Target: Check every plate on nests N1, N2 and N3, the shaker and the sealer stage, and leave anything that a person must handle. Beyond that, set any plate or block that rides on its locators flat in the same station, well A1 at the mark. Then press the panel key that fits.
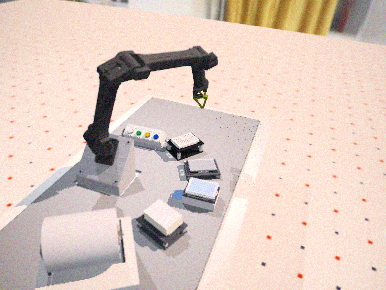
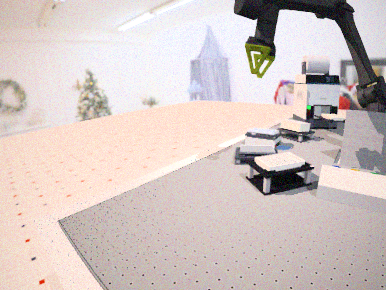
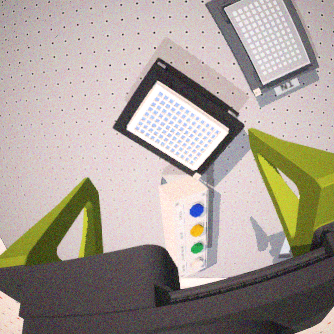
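My gripper is open and empty, high above the panel and nest N3. A white plate with blue-looking wells lies on black N3. A grey-white plate lies on dark N1; its seating is unclear. A bluish plate tops a pale station, beside blue liquid. A thick white block sits on another dark nest. The panel has white, green, yellow and blue keys.
The sealer-like machine with a large white roll stands beyond the stations. A pale plate-like shape shows at its front, too small to judge. The arm's base block stands beside the curved row of stations on the perforated board.
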